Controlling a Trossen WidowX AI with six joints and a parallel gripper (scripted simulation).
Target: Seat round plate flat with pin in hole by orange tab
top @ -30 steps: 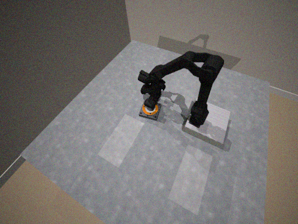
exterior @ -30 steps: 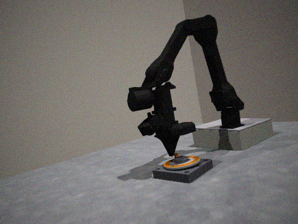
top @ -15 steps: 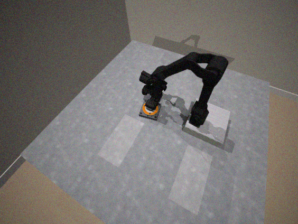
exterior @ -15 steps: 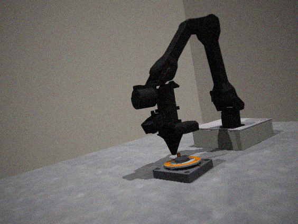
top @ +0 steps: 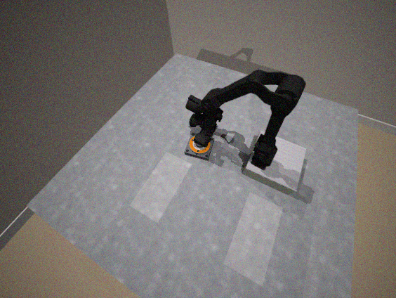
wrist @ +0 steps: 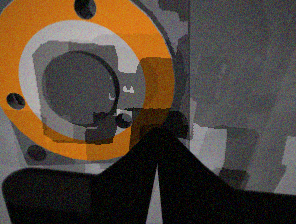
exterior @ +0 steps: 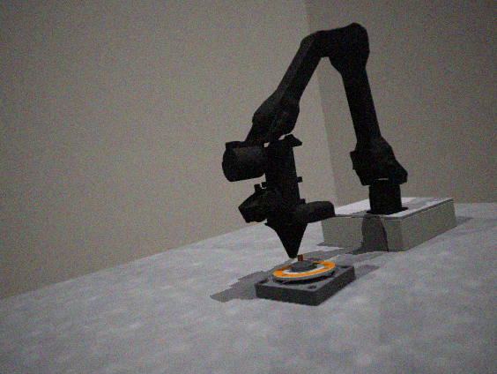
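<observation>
The base lies 5 cm to the left of my gripper tip, 2 cm below it and 2 cm ahead of it.
</observation>
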